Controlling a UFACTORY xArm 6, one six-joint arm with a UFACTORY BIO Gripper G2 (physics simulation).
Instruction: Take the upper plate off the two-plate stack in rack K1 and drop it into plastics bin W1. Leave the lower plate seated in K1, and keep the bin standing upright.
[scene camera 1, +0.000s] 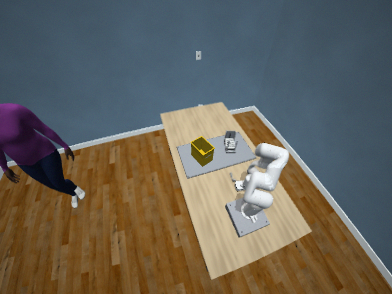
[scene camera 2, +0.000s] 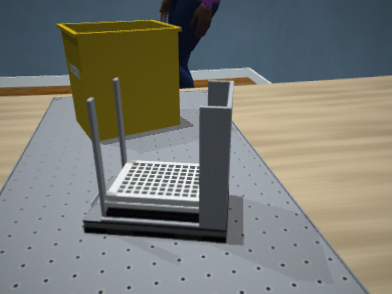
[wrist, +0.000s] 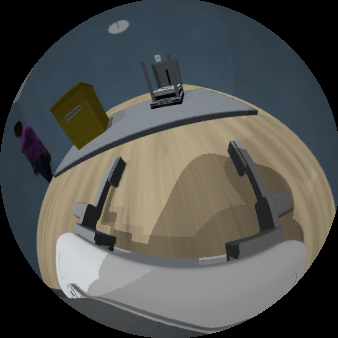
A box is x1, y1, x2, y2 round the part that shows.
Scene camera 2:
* yellow plastics bin W1: [56, 20, 181, 140]
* white gridded plate: [105, 160, 198, 212]
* black plate: [106, 207, 198, 222]
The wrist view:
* my gripper: [55, 139, 306, 333]
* yellow plastics bin W1: [48, 81, 108, 149]
